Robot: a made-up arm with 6 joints. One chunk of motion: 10 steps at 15 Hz.
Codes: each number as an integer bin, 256 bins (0 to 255) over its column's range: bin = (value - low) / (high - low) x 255, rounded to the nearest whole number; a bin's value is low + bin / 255 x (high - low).
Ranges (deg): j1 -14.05..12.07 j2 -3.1..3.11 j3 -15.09..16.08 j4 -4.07..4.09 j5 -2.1..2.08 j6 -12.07..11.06
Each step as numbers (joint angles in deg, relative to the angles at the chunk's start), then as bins.
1 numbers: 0.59 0.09 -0.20 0.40 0.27 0.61
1 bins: 143 131 122 140 145 140
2 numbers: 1.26 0.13 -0.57 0.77 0.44 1.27
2 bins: 149 133 119 151 155 147
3 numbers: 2.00 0.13 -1.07 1.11 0.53 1.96
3 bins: 157 133 115 162 160 155
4 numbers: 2.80 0.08 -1.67 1.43 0.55 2.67
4 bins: 165 131 110 172 162 163
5 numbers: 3.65 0.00 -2.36 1.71 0.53 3.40
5 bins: 173 127 104 181 160 171
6 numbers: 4.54 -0.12 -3.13 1.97 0.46 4.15
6 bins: 181 122 98 189 156 179
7 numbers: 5.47 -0.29 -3.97 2.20 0.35 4.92
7 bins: 191 115 91 196 149 187
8 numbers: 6.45 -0.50 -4.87 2.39 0.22 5.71
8 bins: 200 107 84 202 142 196
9 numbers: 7.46 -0.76 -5.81 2.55 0.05 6.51
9 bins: 210 96 76 207 131 205
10 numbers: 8.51 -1.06 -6.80 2.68 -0.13 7.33
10 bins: 220 84 68 211 120 214
